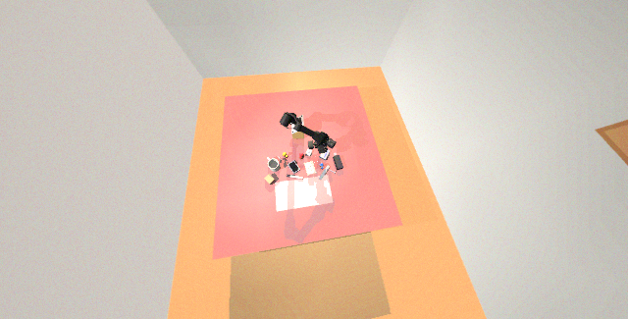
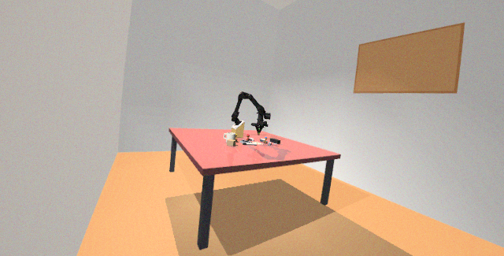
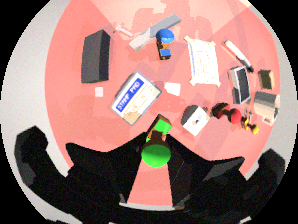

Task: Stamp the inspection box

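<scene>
Now: the ink pad 7 cm below my gripper tip, 4 cm to the left of it and 3 cm ahead of it. The rest, counted from my gripper tip: green-topped stamp right at my gripper tip; blue-knobbed stamp 13 cm ahead, 6 cm below, 1 cm to the right; grey block 8 cm to the right, 6 cm below.
</scene>
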